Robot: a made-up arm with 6 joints.
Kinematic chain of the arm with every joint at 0, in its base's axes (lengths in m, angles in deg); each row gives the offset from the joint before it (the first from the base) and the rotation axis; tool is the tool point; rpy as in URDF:
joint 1: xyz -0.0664 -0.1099 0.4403 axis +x
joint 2: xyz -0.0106 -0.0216 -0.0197 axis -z
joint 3: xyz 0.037 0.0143 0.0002 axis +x
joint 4: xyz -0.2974 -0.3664 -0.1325 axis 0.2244 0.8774 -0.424
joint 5: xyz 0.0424 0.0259 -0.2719 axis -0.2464 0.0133 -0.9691
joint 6: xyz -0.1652 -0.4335 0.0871 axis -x
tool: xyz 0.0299 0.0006 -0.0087 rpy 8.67 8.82 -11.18
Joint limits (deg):
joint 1: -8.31..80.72
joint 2: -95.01..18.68
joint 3: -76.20..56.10
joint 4: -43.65..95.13
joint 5: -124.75..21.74
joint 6: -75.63..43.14
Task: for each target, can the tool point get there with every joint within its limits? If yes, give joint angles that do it. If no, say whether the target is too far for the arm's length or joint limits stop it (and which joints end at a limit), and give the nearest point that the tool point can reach.
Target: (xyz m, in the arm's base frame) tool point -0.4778 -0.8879 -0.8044
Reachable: no: too far | nearest point -0.3410 -0.6293 -0.3906 | short by 0.507 m
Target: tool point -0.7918 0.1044 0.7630
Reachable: no: joint limits stop it (at a limit: joint 1, joint 2, joint 5) | nearest point -0.6961 0.0675 0.8864 | short by 0.160 m
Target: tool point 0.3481 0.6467 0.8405
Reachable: no: joint limits stop it (at a limit: joint 1, joint 2, joint 6) | nearest point 0.2732 0.4741 0.6073 | short by 0.300 m
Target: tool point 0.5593 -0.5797 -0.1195
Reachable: yes | joints 34.83 -79.82 -36.35 79.27 -71.49 -60.30
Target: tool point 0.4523 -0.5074 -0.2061
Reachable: yes | joints 46.82 -51.90 -17.93 9.65 -23.56 6.89
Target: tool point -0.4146 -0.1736 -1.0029
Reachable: no: too far | nearest point -0.3054 -0.1535 -0.5479 | short by 0.468 m
